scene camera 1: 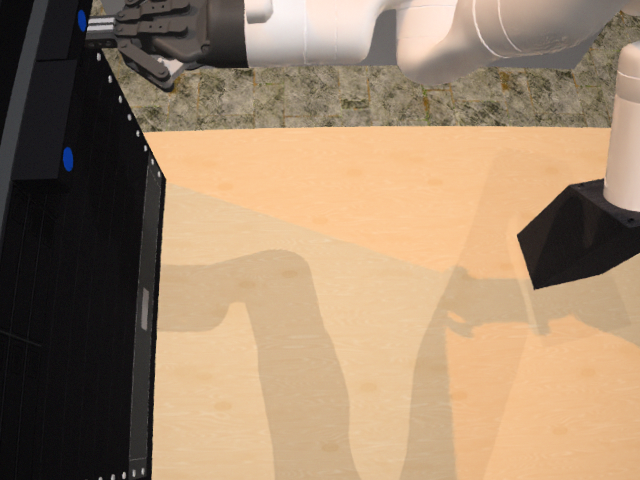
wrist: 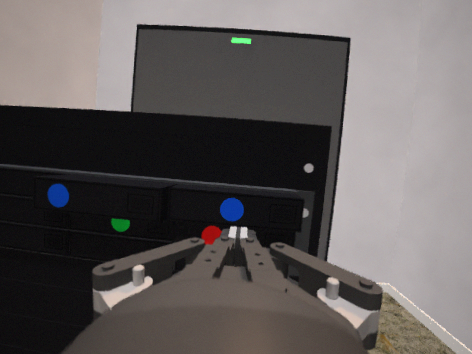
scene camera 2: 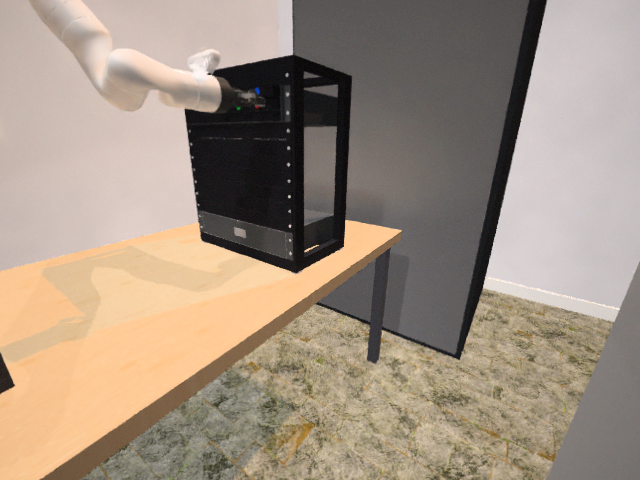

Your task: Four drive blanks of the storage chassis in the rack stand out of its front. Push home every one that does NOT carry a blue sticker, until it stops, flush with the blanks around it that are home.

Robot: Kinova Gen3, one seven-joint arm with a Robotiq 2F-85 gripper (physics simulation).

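Frame: origin at the arm's base, x ahead, y left, z up, level; metres.
Seen in the pictures: gripper, fingertip midpoint: (scene camera 1: 78,33) (wrist: 238,234) (scene camera 2: 263,102); arm's base at its link origin: (scene camera 1: 637,196).
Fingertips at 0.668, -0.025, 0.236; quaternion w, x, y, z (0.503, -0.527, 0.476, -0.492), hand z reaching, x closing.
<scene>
Offsets run from my fingertips to a thing's top centre, as dx, dy, dz. Level surfaces: height alone.
A drive blank with a blue sticker (wrist: 232,209) (scene camera 1: 81,20) (scene camera 2: 256,90) stands out of the chassis at the right. Another blue-stickered blank (wrist: 58,195) (scene camera 1: 67,159) stands out farther at its left. A green sticker @(+0.004, +0.115, +0.006) (wrist: 120,223) (scene camera 2: 238,107) shows below the left one, its top cut off by it. A red sticker @(-0.002, +0.023, +0.006) (wrist: 211,234) (scene camera 2: 256,106) shows below the right one, partly behind the gripper; it does not show in scene camera 1. How far those two blanks stand out is unclear. My gripper (wrist: 238,234) (scene camera 1: 88,32) (scene camera 2: 262,100) is shut and empty, its tips just under the right blue sticker; contact is unclear.
The black rack (scene camera 2: 297,180) stands on the wooden table @(dz -0.496) (scene camera 1: 392,361) (scene camera 2: 170,320), with a grey panel @(+0.021, +0.172, -0.360) (scene camera 2: 268,245) at its bottom. A tall grey cabinet (scene camera 2: 423,155) (wrist: 240,80) stands behind it. The robot's black base block (scene camera 1: 573,237) is at the right in scene camera 1.
</scene>
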